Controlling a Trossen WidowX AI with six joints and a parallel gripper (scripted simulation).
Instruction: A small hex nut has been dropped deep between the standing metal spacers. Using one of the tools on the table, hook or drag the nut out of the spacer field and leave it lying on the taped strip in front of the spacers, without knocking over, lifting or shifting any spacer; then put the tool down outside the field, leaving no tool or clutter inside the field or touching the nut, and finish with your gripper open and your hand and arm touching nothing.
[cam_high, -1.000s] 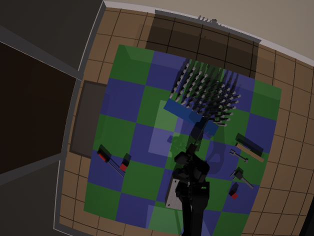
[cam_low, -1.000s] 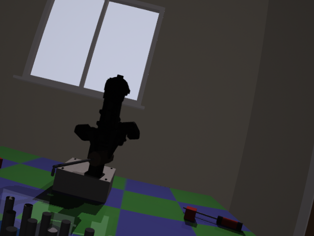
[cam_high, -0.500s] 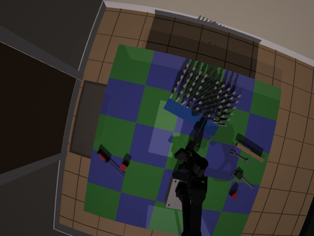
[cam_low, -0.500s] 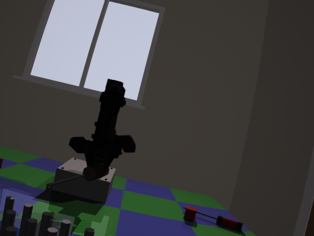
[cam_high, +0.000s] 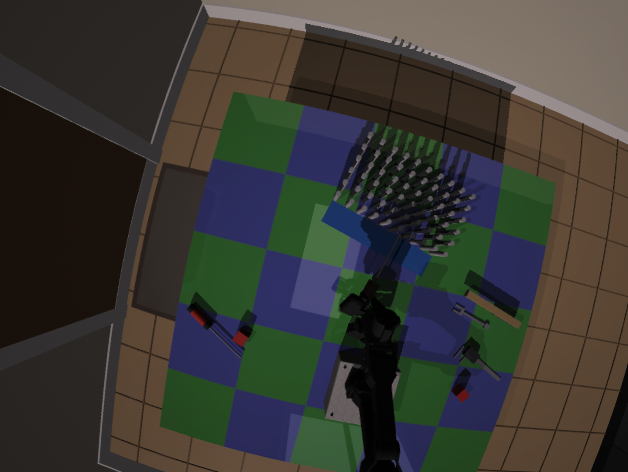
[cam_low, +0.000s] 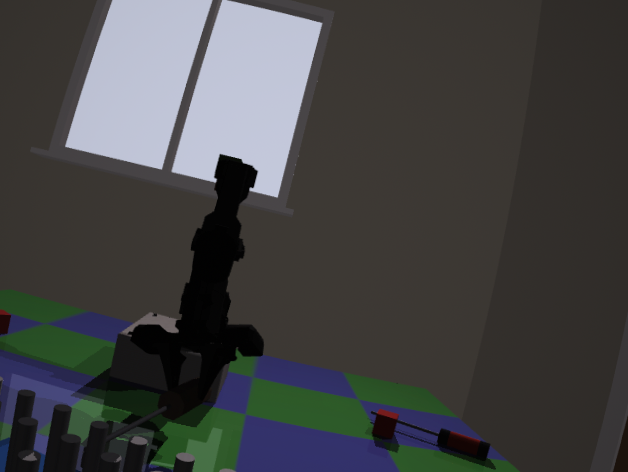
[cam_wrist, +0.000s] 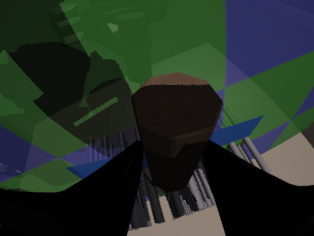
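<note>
Right now my gripper tip is 18 cm short of the blue taped strip, 7 cm above it and 1 cm to the right of it.
</note>
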